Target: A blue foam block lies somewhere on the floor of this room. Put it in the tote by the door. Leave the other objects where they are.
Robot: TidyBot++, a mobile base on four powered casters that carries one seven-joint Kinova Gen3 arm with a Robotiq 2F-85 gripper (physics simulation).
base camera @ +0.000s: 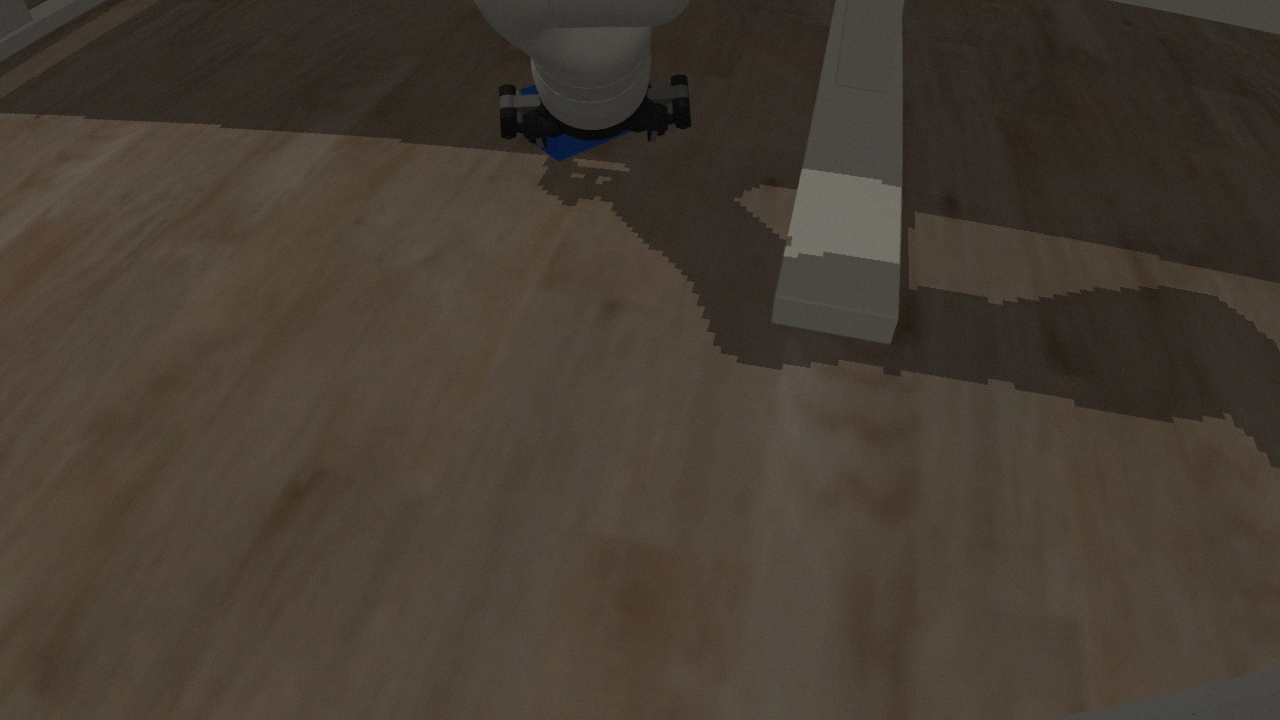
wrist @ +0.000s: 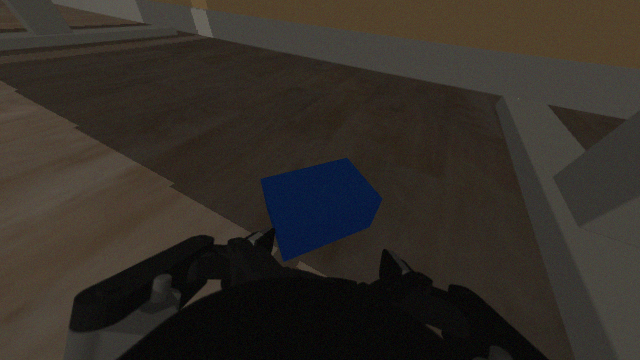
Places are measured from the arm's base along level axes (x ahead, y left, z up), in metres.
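Where they show: gripper, fingertip midpoint: (wrist: 326,250).
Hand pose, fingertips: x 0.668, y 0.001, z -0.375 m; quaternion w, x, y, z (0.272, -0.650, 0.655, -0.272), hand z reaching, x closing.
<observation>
After its pixels a point has its place.
The blue foam block (base camera: 559,147) @[x 0.663, y 0.034, z -0.383 m] (wrist: 320,207) @[x 0.691, y 0.011, z -0.352 m] lies on the floor. In the wrist view it is near the middle, beyond the fingertips and mostly toward the left one, whose tip overlaps its near left edge in the picture. In the base camera view the arm and gripper hide most of it. My gripper (base camera: 597,138) @[x 0.668, y 0.001, z -0.375 m] (wrist: 326,250) @[x 0.668, y 0.001, z -0.375 m] is open, its fingers wide apart, with nothing held between them. How high the fingertips are over the floor is hard to tell. The tote by the door does not show in either view.
A long pale beam (base camera: 841,214) @[x 0.529, y -0.172, z -0.372 m] (wrist: 540,200) @[x 0.770, y -0.221, z -0.378 m] lies on the floor to the right of the block, with a slanted grey piece (wrist: 600,175) @[x 0.769, y -0.237, z -0.336 m] over it in the wrist view. A grey baseboard (wrist: 350,52) @[x 1.324, y 0.016, z -0.360 m] runs below a tan wall (wrist: 450,25) @[x 1.258, y -0.224, z -0.271 m] at the back.
</observation>
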